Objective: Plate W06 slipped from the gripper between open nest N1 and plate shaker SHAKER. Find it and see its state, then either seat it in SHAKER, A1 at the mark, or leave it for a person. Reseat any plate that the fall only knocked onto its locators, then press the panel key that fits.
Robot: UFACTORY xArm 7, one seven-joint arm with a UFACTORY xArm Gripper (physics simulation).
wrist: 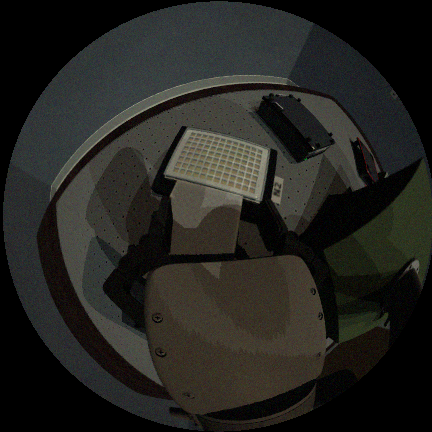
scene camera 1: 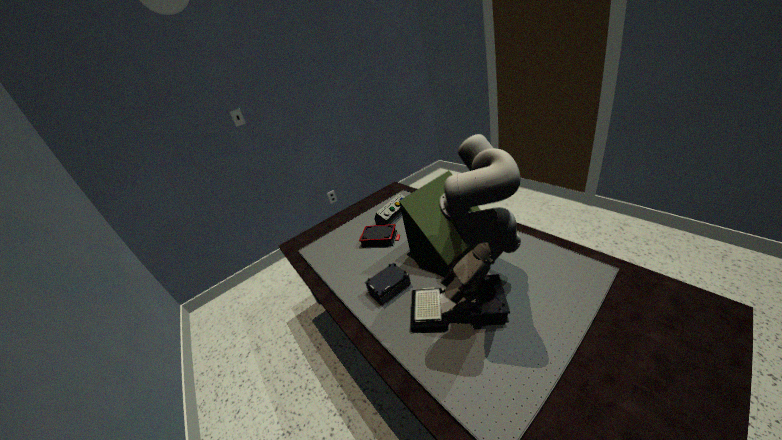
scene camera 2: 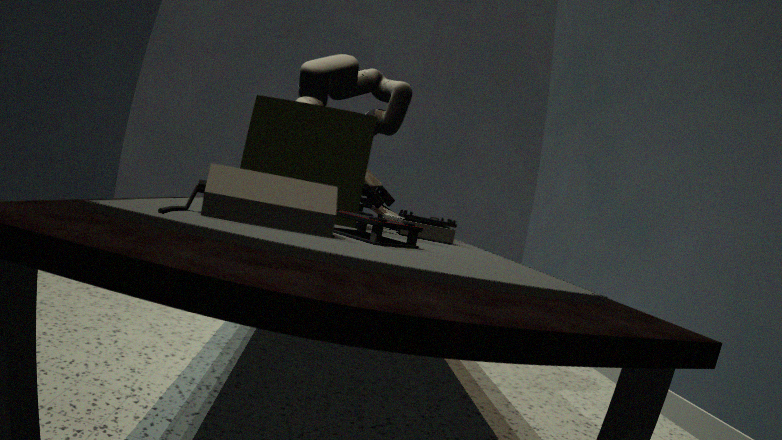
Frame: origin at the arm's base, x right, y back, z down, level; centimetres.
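Seen in the pictures: gripper, between the fingertips: (wrist: pixel 217 208) (scene camera 1: pixel 448 292) (scene camera 2: pixel 386 204); arm's base, origin of its link: (scene camera 2: pixel 295 144).
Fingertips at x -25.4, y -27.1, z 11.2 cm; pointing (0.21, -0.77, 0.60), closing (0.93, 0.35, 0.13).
Offsets run from my fingertips to a thing's top centre. "pt": to the spot under its first point. Level surfaces: height alone.
A white well plate @[dx +3.3, dy -6.7, dz +3.0 cm] (scene camera 1: pixel 427 304) (wrist: pixel 219 163) lies flat in a black nest @[pt dx -0.2, dy -14.8, dz +4.7 cm] (scene camera 1: pixel 415 326) (wrist: pixel 160 183) labelled N2 @[pt dx +10.8, dy -0.4, dz +6.7 cm] (wrist: pixel 277 190). My gripper (scene camera 1: pixel 454 291) (wrist: pixel 217 208) is open and empty. It hangs low just behind the plate's near short edge, with one finger on each side and neither touching it. The black plate shaker @[pt dx +20.2, dy -12.3, dz +1.4 cm] (scene camera 1: pixel 387 282) (wrist: pixel 296 127), with a small green light, stands beside the nest and has no plate on it. A second dark nest @[dx -8.1, dy +9.5, dz +0.4 cm] (scene camera 1: pixel 495 309) sits under my arm. The key panel @[dx +66.9, dy +19.4, dz -1.5 cm] (scene camera 1: pixel 391 208) lies at the back. I cannot read any plate label.
A tall green box (scene camera 1: pixel 431 218) (scene camera 2: pixel 309 147) (wrist: pixel 382 233) stands close behind my arm. A red-rimmed dark tray @[dx +54.3, dy +2.4, dz +2.3 cm] (scene camera 1: pixel 377 233) (wrist: pixel 365 160) lies between the panel and the shaker. Everything sits on a grey perforated mat @[dz +6.8 cm] (scene camera 1: pixel 546 284) on a dark wooden table @[dz +8.2 cm] (scene camera 1: pixel 655 339) (scene camera 2: pixel 437 306).
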